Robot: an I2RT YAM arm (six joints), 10 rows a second.
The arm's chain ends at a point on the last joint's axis. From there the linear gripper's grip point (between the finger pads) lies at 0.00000 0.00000 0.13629 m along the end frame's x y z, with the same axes.
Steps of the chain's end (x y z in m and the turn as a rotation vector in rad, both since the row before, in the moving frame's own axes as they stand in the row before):
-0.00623 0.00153 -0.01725 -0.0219 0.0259 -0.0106
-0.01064 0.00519 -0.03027 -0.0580 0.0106 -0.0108
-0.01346 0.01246 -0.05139 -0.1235 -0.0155 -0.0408
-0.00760 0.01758 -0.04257 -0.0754 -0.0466 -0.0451
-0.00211 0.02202 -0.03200 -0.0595 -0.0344 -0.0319
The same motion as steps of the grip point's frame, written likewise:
-0.00269 0.00450 -0.01733 -0.0219 0.0259 -0.0106
-0.00915 0.01308 -0.03051 -0.0580 0.0106 -0.0108
-0.01522 0.02929 -0.05244 -0.1235 -0.0155 -0.0408
-0.01371 0.02798 -0.04310 -0.0754 -0.0466 -0.0451
-0.00666 0.03020 -0.03232 -0.0595 -0.0344 -0.0319

